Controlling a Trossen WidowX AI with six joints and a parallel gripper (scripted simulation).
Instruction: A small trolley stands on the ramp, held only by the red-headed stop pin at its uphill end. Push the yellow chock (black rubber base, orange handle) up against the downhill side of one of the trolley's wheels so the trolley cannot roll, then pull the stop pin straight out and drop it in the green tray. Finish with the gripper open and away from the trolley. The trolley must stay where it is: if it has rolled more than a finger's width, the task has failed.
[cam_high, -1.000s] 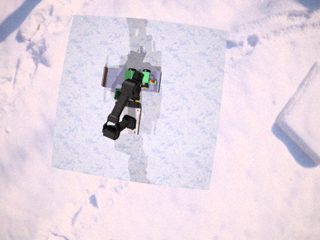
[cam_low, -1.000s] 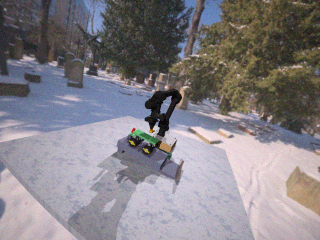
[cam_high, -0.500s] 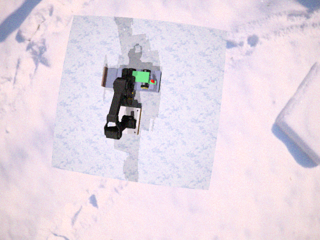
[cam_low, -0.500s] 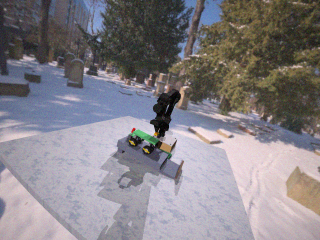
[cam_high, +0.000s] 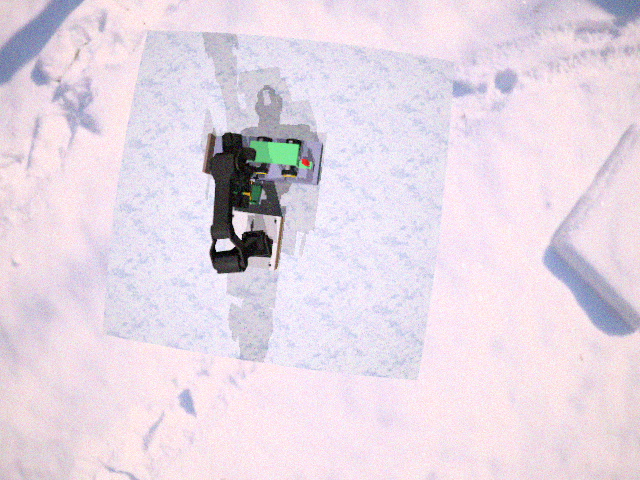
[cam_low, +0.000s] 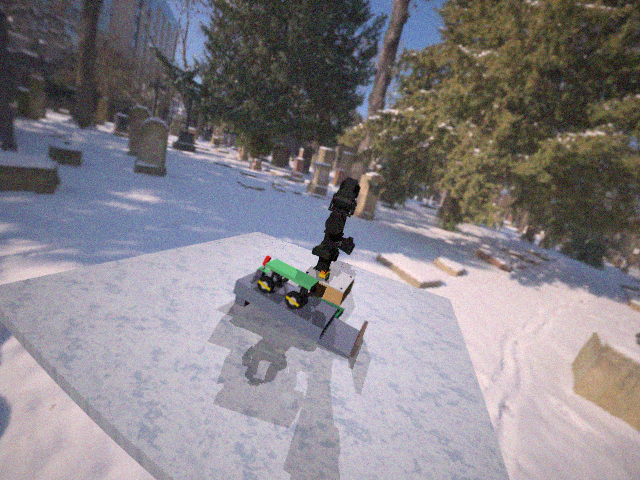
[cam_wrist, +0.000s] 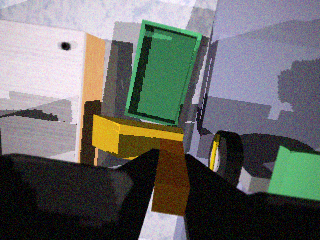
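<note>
The yellow chock is 20 mm behind my gripper tip and 10 mm below it. The rest, counted from my gripper tip: grey ramp: 110 mm below, 110 mm ahead, 80 mm to the right; then green trolley: 110 mm ahead, 80 mm to the right, 40 mm below; then green tray: 160 mm below, 40 mm to the left, 20 mm behind.
</note>
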